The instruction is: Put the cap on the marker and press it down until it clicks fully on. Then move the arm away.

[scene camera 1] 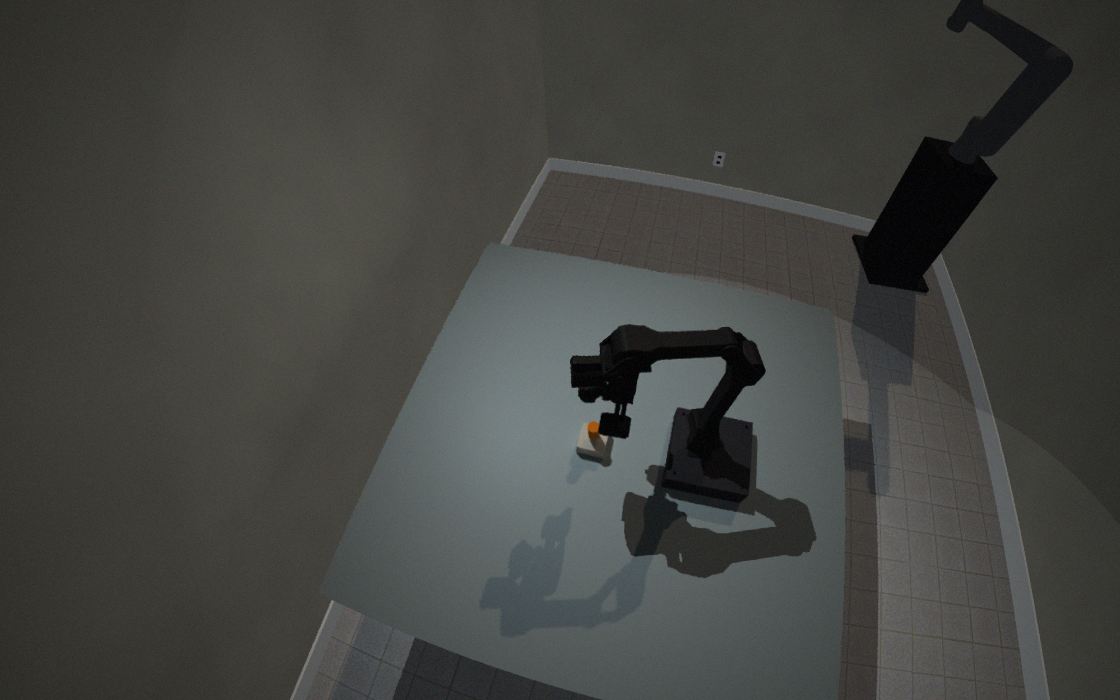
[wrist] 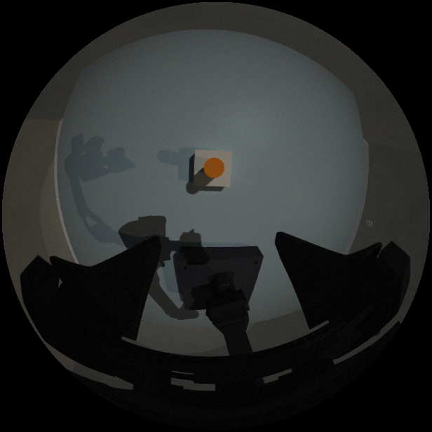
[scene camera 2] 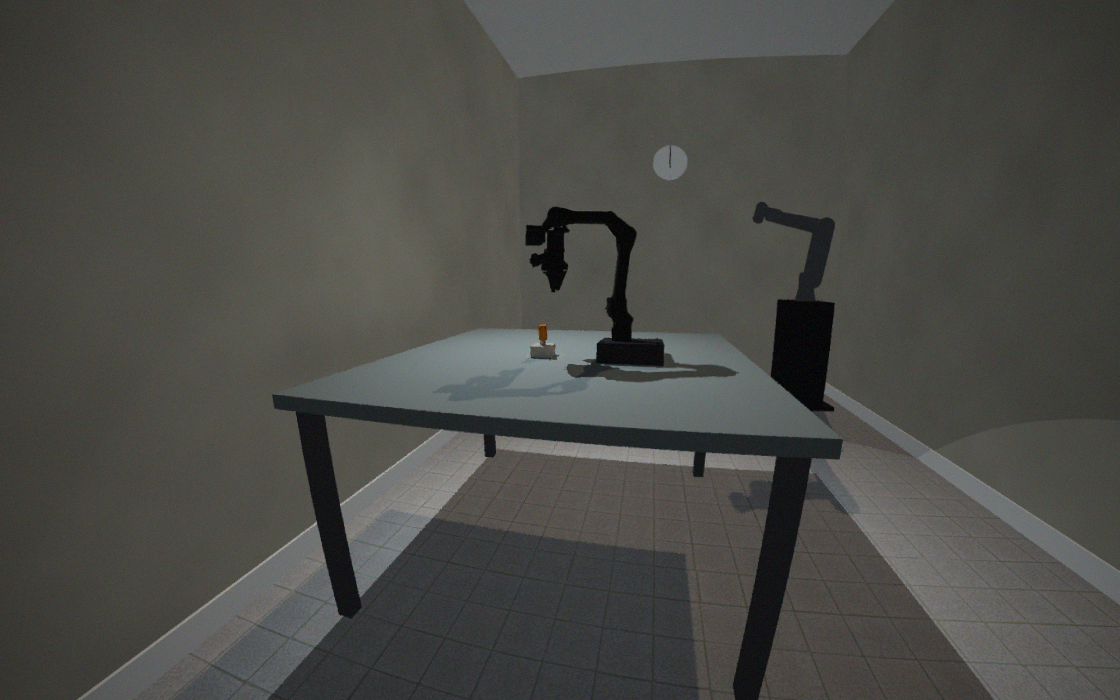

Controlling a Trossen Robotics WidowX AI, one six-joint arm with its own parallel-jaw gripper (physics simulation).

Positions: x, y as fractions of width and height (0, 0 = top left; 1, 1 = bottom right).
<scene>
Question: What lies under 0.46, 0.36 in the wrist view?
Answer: A pale block.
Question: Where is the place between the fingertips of my gripper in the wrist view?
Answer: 0.51, 0.56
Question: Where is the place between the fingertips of my gripper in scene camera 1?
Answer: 0.55, 0.59
</scene>
